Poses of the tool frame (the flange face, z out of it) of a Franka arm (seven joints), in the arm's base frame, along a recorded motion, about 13 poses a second.
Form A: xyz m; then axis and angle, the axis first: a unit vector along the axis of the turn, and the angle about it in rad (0 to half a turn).
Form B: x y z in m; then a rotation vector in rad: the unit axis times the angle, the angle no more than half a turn. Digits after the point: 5 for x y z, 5 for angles.
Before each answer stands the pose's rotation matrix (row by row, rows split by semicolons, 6 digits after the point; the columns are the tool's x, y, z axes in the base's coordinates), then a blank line. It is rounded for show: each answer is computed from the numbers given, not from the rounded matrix.
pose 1, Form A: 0.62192, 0.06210, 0.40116, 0.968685, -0.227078, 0.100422, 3.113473
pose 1, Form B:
0.876726 -0.442671 0.188132; -0.437024 -0.896496 -0.072834; 0.200901 -0.018363 -0.979439

0.62192, 0.06210, 0.40116, 3.01598, -0.70700, 0.31266
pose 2, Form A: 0.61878, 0.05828, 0.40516, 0.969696, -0.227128, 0.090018, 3.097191
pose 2, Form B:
0.880678 -0.444268 0.164412; -0.436277 -0.895891 -0.083913; 0.184576 0.002171 -0.982816

0.61878, 0.05828, 0.40516, 3.00333, -0.70346, 0.27880
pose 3, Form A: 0.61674, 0.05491, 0.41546, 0.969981, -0.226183, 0.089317, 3.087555
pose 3, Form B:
0.881814 -0.443291 0.160929; -0.433642 -0.896297 -0.092765; 0.185362 0.012015 -0.982597

0.61674, 0.05491, 0.41546, 2.99487, -0.69835, 0.27577
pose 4, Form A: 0.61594, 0.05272, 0.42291, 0.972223, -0.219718, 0.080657, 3.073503
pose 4, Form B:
0.890564 -0.432223 0.141703; -0.421248 -0.901243 -0.101550; 0.171601 0.030745 -0.984687

0.61594, 0.05272, 0.42291, 2.98813, -0.67530, 0.24790
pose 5, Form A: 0.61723, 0.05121, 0.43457, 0.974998, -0.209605, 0.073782, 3.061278
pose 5, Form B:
0.901403 -0.413990 0.126827; -0.402151 -0.909050 -0.109103; 0.160459 0.047342 -0.985906

0.61723, 0.05121, 0.43457, 2.98474, -0.64166, 0.22587
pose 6, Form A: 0.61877, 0.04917, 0.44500, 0.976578, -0.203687, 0.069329, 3.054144
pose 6, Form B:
0.907587 -0.403128 0.117362; -0.391018 -0.913361 -0.113481; 0.152941 0.057103 -0.986584

0.61877, 0.04917, 0.44500, 2.98261, -0.62209, 0.21174
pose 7, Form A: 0.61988, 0.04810, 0.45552, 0.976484, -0.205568, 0.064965, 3.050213
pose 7, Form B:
0.907237 -0.406559 0.107851; -0.394702 -0.911488 -0.115760; 0.145369 0.062453 -0.987404

0.61988, 0.04810, 0.45552, 2.97848, -0.62703, 0.19816
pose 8, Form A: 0.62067, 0.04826, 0.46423, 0.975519, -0.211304, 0.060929, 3.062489
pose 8, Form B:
0.903428 -0.416433 0.101992; -0.406803 -0.907714 -0.102796; 0.135387 0.051378 -0.989460

0.62067, 0.04826, 0.46423, 2.98752, -0.64712, 0.18659
